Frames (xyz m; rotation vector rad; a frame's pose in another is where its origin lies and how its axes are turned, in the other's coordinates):
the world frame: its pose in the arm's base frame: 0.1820 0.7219 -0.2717 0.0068 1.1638 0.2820
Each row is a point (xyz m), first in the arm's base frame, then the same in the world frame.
Working: the arm's base frame: its pose in the world frame: -0.4728 -0.6162 -0.1573 -0.0068 -1.1638 -0.2820

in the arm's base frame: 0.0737 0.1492 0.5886
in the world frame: -0.9449 -0.3995 0.1657
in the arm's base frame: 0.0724 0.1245 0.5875
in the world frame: -0.9498 -0.4232 0.1606
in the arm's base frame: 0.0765 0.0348 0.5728
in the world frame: -0.9550 -0.5129 0.1459
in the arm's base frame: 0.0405 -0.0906 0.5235
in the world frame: -0.9515 -0.6335 0.0760
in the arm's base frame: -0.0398 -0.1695 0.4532
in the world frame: -0.9348 -0.7029 -0.0359
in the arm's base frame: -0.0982 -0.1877 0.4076
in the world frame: -0.9190 -0.7147 -0.1096
